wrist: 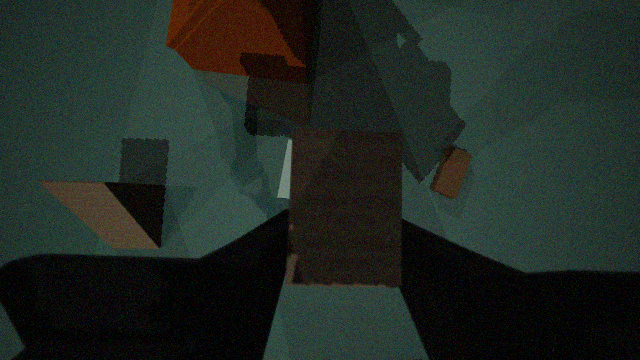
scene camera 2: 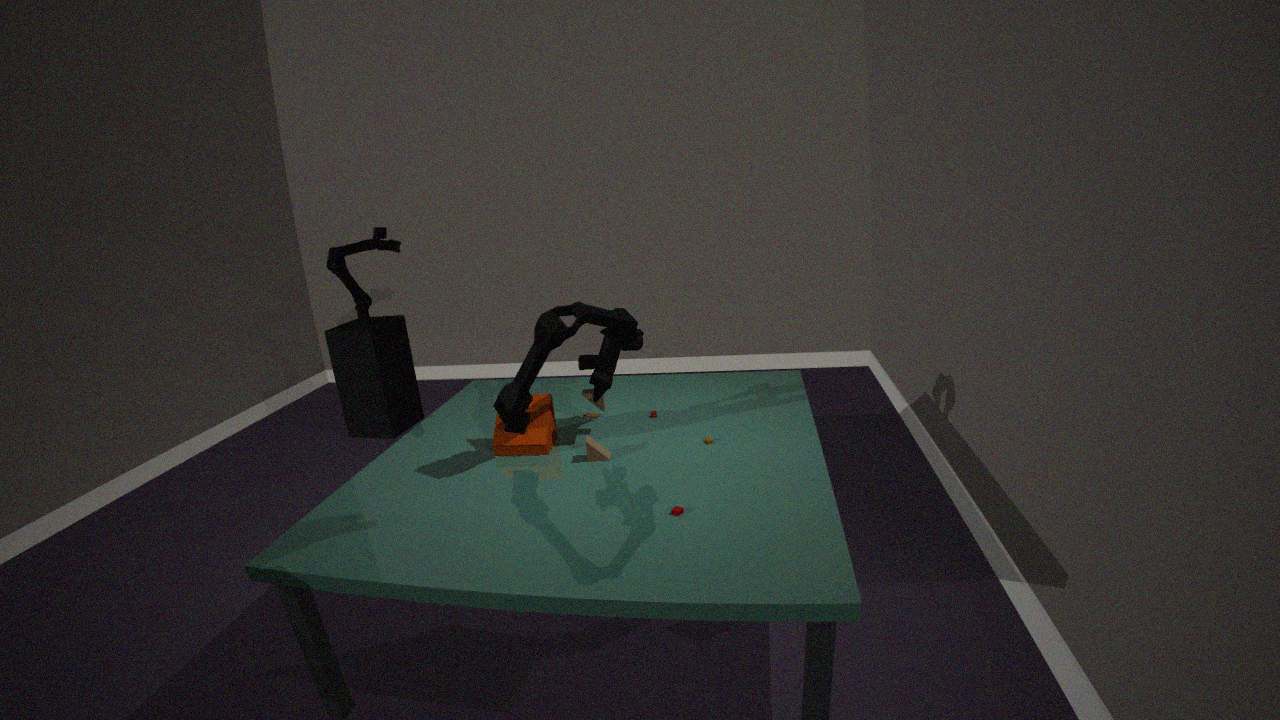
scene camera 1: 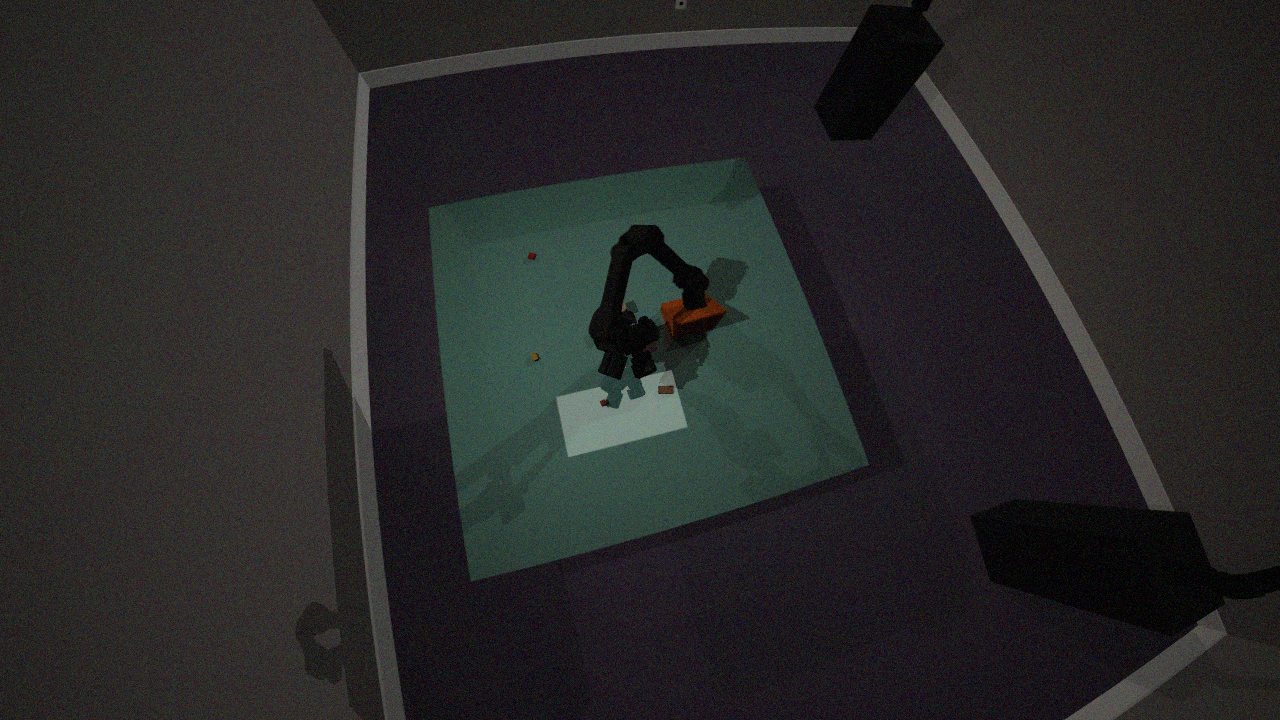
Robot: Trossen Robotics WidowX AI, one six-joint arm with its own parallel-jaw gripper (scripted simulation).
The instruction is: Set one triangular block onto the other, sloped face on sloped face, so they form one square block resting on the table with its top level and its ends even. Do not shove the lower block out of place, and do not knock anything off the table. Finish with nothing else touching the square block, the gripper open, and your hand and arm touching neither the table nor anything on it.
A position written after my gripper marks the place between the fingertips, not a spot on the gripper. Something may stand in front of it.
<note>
My gripper point(scene camera 1: 642, 349) carries a triangular block point(wrist: 345, 207). Further things: a small brown block point(wrist: 454, 164) and a triangular block point(wrist: 125, 215).
My gripper is seen too in the wrist view point(wrist: 337, 219) and in scene camera 2 point(scene camera 2: 596, 398).
</note>
